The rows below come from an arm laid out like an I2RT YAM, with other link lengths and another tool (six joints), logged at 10 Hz.
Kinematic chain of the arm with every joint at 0, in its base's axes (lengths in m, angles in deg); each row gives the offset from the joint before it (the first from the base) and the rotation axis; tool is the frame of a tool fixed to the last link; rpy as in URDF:
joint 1: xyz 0 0 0.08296 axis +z
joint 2: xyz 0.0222 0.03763 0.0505 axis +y
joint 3: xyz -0.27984 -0.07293 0 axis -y
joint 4: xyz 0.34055 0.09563 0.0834 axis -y
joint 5: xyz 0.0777 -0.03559 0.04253 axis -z
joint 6: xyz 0.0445 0 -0.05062 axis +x
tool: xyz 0.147 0.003 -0.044 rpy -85.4 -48.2 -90
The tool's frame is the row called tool.
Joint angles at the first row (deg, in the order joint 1, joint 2, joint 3, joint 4, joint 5, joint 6):
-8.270 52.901 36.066 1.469 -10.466 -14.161
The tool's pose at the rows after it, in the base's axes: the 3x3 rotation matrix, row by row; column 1 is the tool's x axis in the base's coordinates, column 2 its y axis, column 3 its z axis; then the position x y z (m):
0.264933, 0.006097, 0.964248; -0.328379, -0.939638, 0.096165; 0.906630, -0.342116, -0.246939; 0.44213, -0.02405, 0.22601
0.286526, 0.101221, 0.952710; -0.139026, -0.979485, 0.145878; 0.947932, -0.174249, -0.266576; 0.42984, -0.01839, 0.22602
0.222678, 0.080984, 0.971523; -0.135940, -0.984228, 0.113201; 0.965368, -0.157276, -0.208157; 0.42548, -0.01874, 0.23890
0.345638, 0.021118, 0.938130; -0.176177, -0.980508, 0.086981; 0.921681, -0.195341, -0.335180; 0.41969, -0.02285, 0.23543
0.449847, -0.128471, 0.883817; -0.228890, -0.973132, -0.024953; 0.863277, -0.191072, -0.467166; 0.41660, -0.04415, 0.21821
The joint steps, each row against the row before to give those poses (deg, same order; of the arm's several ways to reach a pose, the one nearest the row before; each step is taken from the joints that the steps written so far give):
0.063 -2.104 0.585 -3.407 1.401 -10.731
0.585 -3.612 -1.942 -2.149 -2.081 -11.070
1.132 -3.150 -1.879 2.441 2.873 0.538
0.025 3.629 6.579 -10.711 1.756 1.500
-0.081 5.979 5.405 -7.565 6.689 2.268

